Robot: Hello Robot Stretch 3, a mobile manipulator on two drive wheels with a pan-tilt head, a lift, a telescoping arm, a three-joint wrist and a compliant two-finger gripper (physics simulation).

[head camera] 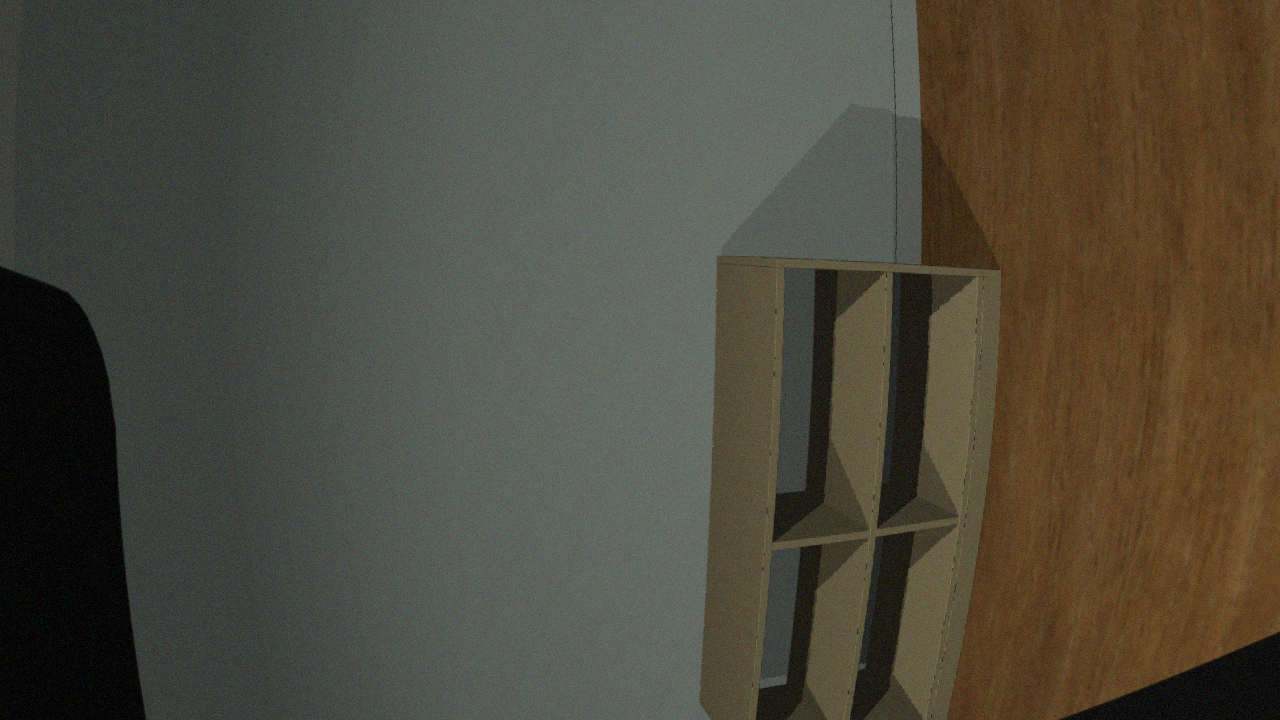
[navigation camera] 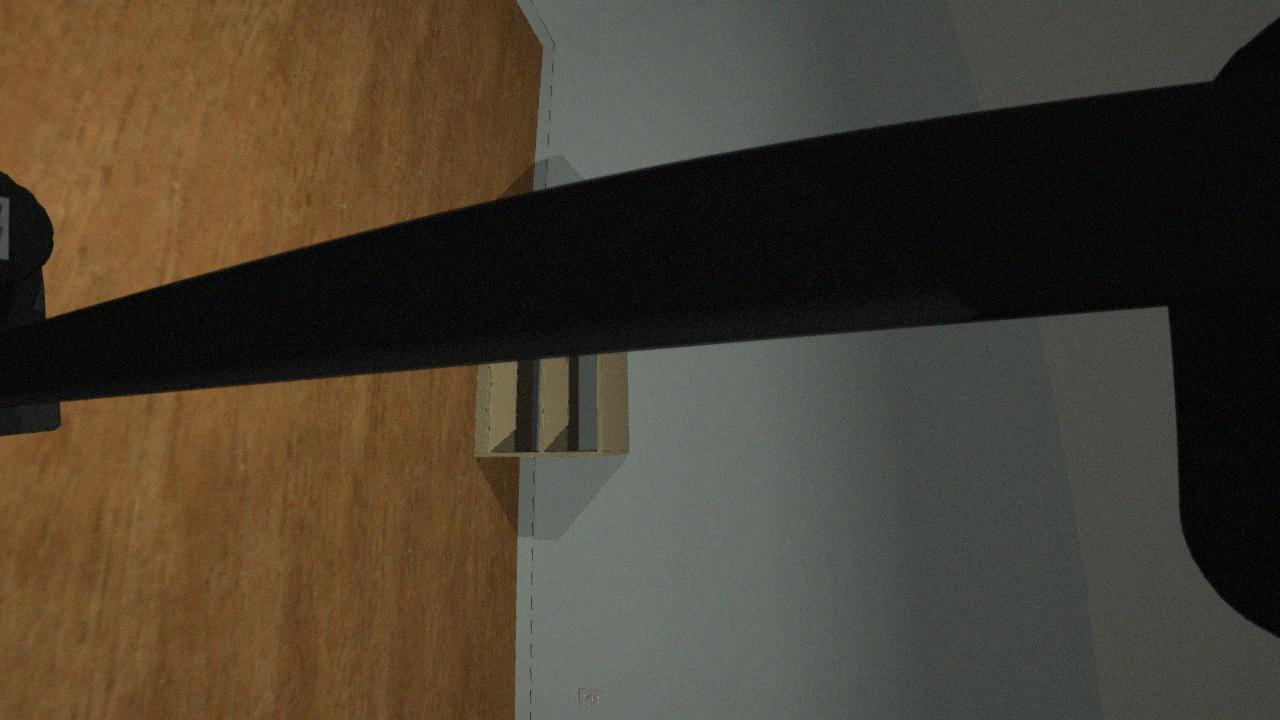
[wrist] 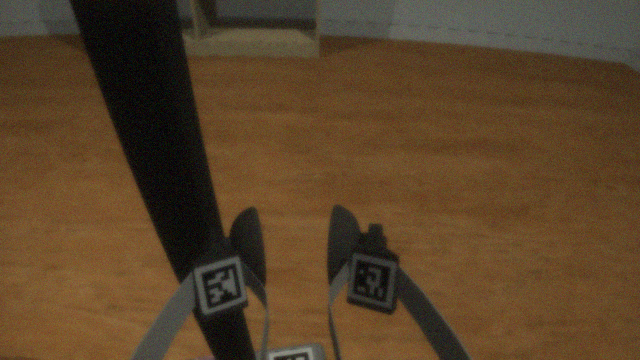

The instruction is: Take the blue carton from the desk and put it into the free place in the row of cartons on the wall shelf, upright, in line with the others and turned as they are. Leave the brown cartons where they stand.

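Places are measured from the robot's base along level axes (x left, y ahead, z down), in centimetres.
Where they show: gripper, between the fingertips: (wrist: 295,233).
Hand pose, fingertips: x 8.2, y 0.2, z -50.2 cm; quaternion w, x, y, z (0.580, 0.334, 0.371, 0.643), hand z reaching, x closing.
After its pixels a point has its place.
My gripper (wrist: 295,233) {x 8.2, y 0.2, z -50.2 cm} is open in the wrist view, its two dark fingertips apart with wooden floor showing between them and no object held. The blue carton, the desk, the wall shelf and the brown cartons do not show in the views from this moment. Where the gripper is relative to them cannot be told from these views.
A pale cubby unit (head camera: 741,447) {x 188.2, y -7.8, z -61.0 cm} (navigation camera: 614,402) {x 183.9, y 11.2, z -61.0 cm} (wrist: 260,44) {x 169.2, y 1.9, z -6.2 cm} stands on the wooden floor (head camera: 1127,313) {x 120.7, y 15.7, z 0.0 cm} (navigation camera: 402,537) {x 120.4, y 50.1, z 0.0 cm} (wrist: 450,175) {x 66.4, y 54.1, z 0.0 cm} against the grey wall (head camera: 447,358) {x 207.7, y 14.5, z -124.8 cm} (navigation camera: 760,537) {x 194.4, y 75.0, z -119.9 cm}. My black mast (navigation camera: 716,241) {x 11.7, y -6.8, z -124.2 cm} (wrist: 150,125) {x 11.6, y -6.6, z -55.4 cm} crosses the navigation and wrist views. The head and navigation pictures are turned sideways.
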